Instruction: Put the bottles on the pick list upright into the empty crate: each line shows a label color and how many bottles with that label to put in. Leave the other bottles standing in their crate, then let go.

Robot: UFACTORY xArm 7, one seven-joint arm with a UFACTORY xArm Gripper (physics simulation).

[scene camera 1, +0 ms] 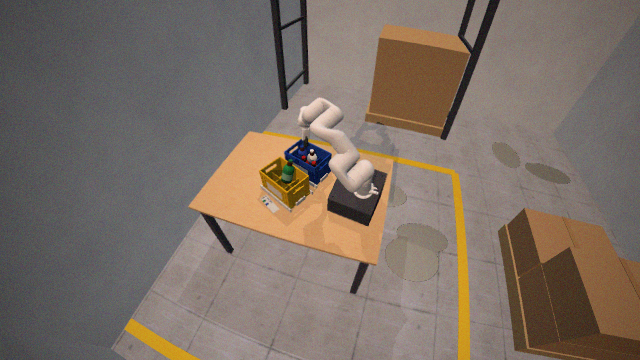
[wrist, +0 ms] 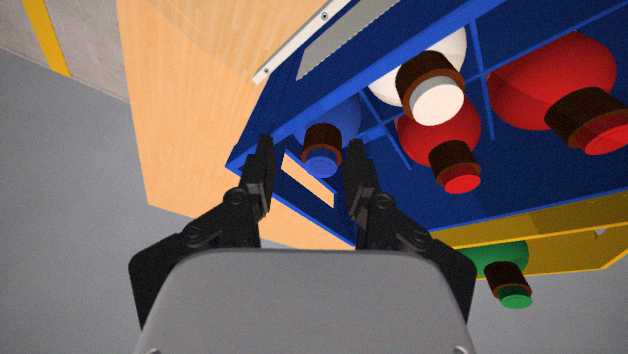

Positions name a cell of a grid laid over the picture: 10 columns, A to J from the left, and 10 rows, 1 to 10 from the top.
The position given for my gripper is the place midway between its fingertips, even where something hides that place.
In view: my gripper (wrist: E5), a blue bottle (wrist: F4), a green bottle (wrist: H8) and a white bottle (wrist: G3).
